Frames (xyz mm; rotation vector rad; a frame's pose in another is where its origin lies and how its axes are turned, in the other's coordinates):
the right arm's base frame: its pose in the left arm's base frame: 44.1 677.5 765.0 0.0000 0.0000 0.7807
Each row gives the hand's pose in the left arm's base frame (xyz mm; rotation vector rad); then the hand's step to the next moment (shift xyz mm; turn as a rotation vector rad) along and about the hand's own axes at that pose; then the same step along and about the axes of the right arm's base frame.
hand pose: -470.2 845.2 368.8 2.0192 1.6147 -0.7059
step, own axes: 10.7 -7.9 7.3 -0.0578 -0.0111 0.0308
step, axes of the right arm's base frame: -1.2 8.1 -12.7 -0.0599 -0.0255 0.0133
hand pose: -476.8 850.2 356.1 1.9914 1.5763 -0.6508
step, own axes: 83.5 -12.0 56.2 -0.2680 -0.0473 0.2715
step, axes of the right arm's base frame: 20.5 16.8 -97.8 -0.3396 -0.1767 -0.0346
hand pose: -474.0 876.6 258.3 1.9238 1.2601 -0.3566
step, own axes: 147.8 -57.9 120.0 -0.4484 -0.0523 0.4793
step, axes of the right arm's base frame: 40.8 -16.1 -194.1 -0.5652 -0.3320 -0.0618
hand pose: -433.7 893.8 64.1 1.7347 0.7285 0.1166
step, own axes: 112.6 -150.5 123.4 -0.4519 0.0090 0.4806
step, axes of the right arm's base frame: 39.5 -78.5 -206.9 -0.5561 -0.3550 -0.0056
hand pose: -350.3 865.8 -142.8 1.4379 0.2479 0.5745
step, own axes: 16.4 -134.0 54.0 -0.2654 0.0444 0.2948
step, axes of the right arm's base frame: 20.5 -79.0 -120.3 -0.3352 -0.2137 0.0366
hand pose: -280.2 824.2 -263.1 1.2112 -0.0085 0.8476
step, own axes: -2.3 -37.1 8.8 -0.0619 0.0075 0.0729
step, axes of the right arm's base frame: 8.2 -25.0 -27.7 -0.0783 -0.0548 0.0078
